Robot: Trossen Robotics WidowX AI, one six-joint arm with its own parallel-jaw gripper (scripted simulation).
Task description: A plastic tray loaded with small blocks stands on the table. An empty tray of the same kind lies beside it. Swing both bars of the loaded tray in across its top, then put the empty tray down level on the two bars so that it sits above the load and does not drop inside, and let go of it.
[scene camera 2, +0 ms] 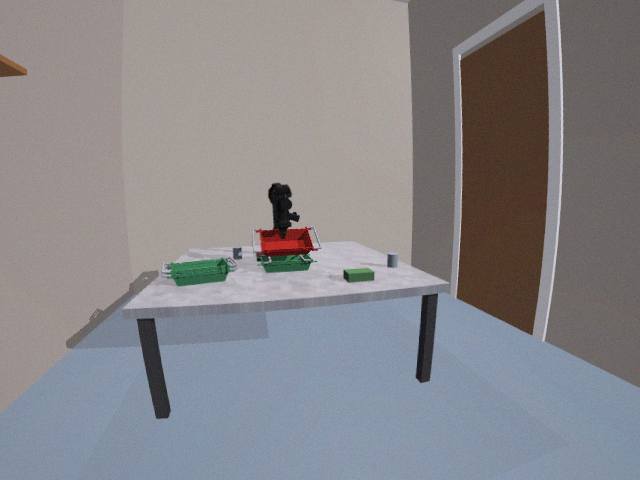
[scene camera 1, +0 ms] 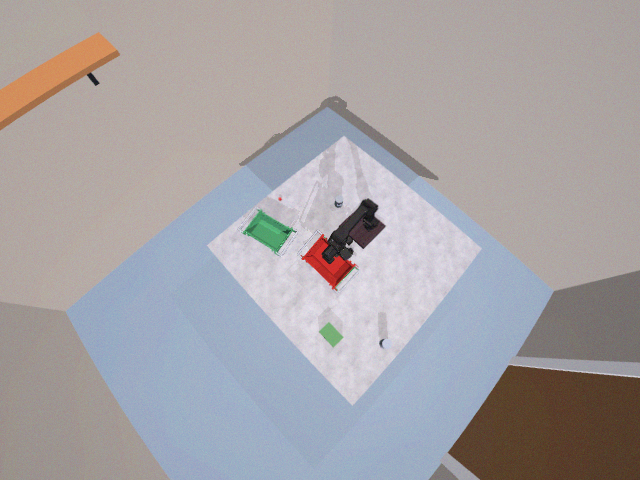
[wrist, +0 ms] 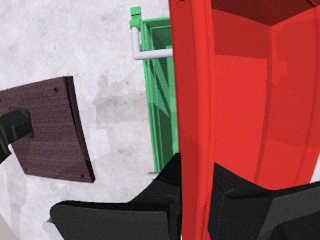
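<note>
A red tray (scene camera 2: 297, 241) is there for me to see, and scene camera 1 gives me the tray (scene camera 1: 333, 273) too. In the wrist view I find the tray (wrist: 239, 79) once more, and there I also see my gripper (wrist: 186, 158).
</note>
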